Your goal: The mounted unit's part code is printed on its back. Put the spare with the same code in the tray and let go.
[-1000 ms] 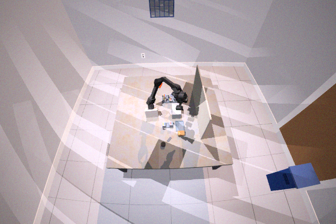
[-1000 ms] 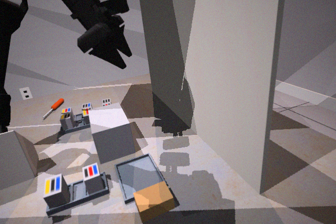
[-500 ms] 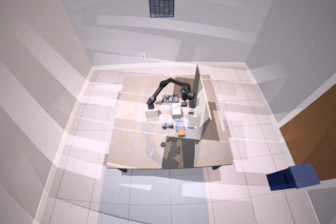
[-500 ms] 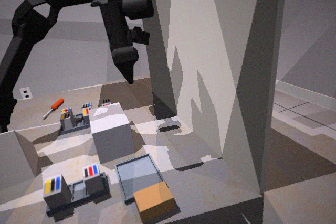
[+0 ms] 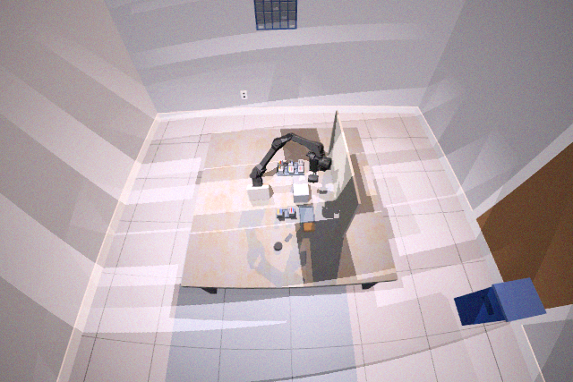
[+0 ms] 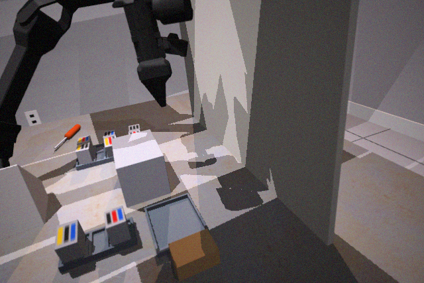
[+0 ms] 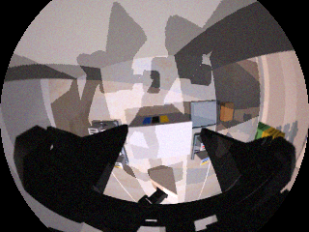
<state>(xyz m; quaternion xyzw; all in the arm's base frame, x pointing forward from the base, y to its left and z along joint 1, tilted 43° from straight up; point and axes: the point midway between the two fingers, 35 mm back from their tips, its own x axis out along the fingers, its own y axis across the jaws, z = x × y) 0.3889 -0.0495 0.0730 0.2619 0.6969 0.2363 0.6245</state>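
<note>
Right now my gripper tip is 21 cm past the grey spare, 18 cm to the left of it and 15 cm above it. Round my gripper tip: tall grey panel (17 cm ahead, 3 cm above, 2 cm to the left); then grey base plate (19 cm below, 17 cm to the right, 17 cm behind); then grey tray (19 cm below, 17 cm to the right, 3 cm behind).
</note>
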